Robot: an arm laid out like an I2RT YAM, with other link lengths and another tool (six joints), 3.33 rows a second.
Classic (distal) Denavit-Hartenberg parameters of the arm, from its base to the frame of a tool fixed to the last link. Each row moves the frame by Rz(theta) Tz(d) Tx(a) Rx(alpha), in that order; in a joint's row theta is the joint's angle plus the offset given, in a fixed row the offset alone. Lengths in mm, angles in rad.
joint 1: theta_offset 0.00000, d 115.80, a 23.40, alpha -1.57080
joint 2: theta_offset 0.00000, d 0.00, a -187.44, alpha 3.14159
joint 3: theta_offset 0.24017, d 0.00, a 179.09, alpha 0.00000
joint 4: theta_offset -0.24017, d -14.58, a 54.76, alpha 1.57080
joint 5: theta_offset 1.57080, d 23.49, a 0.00, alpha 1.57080
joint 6: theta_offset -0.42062, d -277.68, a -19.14, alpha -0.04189
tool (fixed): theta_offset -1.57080, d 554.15, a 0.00, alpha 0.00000
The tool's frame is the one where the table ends.
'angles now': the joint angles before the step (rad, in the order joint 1, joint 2, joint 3, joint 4, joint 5, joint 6). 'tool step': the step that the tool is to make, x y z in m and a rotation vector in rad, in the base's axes. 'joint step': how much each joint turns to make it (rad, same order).
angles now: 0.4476 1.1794 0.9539 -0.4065 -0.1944 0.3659
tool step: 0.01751 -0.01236 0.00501 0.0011 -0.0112 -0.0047
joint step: -0.1009 0.0447 0.0459 -0.0046 -0.0756 -0.0613
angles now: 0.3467 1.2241 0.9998 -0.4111 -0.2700 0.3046
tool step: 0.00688 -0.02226 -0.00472 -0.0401 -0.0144 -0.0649
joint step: -0.0175 -0.0363 -0.0300 -0.0075 0.0634 -0.0063
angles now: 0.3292 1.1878 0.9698 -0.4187 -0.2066 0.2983
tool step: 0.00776 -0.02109 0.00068 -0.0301 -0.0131 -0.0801
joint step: -0.0024 -0.0294 -0.0065 -0.0169 0.0820 0.0199
